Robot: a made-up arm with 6 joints.
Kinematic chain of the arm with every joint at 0, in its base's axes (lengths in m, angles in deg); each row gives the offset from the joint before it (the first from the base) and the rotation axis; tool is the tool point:
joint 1: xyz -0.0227 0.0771 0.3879 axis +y
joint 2: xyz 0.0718 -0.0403 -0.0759 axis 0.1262 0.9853 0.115
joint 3: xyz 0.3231 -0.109 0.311 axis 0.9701 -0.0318 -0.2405
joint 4: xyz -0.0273 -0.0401 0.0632 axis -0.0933 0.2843 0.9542
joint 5: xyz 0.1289 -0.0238 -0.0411 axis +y
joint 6: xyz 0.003 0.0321 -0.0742 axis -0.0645 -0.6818 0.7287
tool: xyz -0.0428 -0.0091 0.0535
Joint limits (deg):
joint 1: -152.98..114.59
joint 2: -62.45..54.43
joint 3: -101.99..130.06
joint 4: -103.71..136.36
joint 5: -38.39..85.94
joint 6: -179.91..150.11
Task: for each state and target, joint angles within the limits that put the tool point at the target. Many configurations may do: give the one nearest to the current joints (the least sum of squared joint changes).
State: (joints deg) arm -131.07 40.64 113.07 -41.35 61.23 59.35
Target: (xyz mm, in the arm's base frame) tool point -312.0 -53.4 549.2
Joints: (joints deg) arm -124.45 -6.44 122.10 -67.92 83.20 63.19
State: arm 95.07 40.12 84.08 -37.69 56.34 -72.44
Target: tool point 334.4 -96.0 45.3
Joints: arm 50.68 8.02 100.41 -28.35 59.68 -79.24
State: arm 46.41 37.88 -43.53 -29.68 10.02 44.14
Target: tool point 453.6 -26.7 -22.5
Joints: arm 27.24 53.25 -78.61 -28.18 30.44 26.89
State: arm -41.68 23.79 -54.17 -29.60 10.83 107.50
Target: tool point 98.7 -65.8 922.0
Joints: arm -35.64 -3.87 -92.92 -28.62 40.25 85.95
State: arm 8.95 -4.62 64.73 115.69 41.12 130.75
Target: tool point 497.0 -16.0 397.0
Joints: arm -1.70 30.98 83.13 92.69 53.21 125.35
